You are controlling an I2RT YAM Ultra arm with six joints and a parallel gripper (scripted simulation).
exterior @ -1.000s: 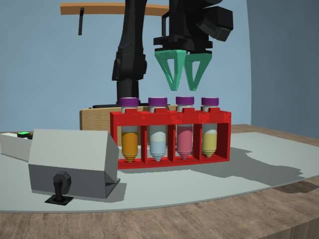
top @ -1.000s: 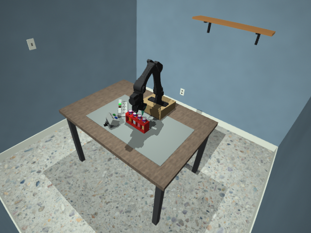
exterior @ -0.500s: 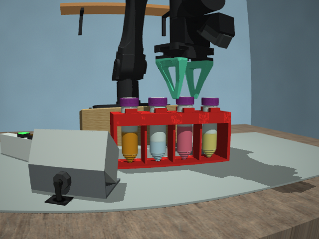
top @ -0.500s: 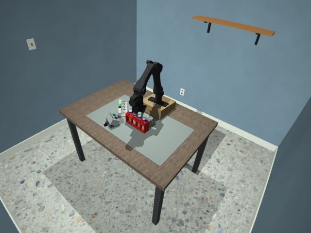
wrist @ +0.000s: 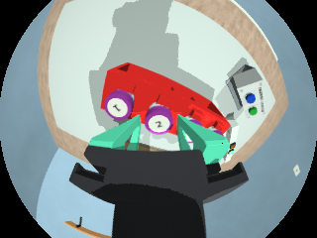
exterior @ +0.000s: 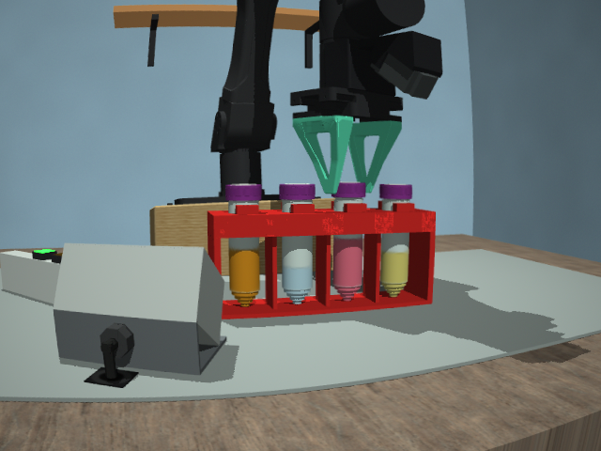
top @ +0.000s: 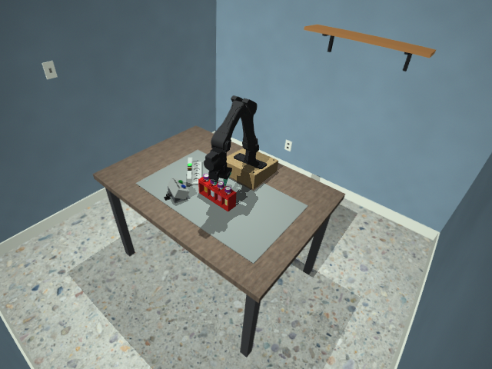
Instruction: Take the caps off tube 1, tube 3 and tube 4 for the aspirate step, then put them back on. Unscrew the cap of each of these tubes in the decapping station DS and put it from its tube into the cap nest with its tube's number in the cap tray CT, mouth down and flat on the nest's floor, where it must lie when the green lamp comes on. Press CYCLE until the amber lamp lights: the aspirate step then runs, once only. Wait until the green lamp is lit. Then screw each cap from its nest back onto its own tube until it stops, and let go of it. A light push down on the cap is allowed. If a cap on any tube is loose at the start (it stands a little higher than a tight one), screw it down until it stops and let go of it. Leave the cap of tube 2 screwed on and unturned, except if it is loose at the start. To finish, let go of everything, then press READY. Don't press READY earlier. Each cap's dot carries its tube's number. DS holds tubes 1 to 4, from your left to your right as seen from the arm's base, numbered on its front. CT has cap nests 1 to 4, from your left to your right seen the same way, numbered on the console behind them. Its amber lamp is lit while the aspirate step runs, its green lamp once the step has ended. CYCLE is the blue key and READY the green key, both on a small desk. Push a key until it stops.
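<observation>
My gripper is now 230 mm to the left of the green key, 60 mm short of it and 50 mm above it. From my hand the other things lie so: grey key desk (210 mm to the right, 90 mm ahead, 70 mm below); blue key (190 mm to the right, 80 mm ahead, 50 mm below).
</observation>
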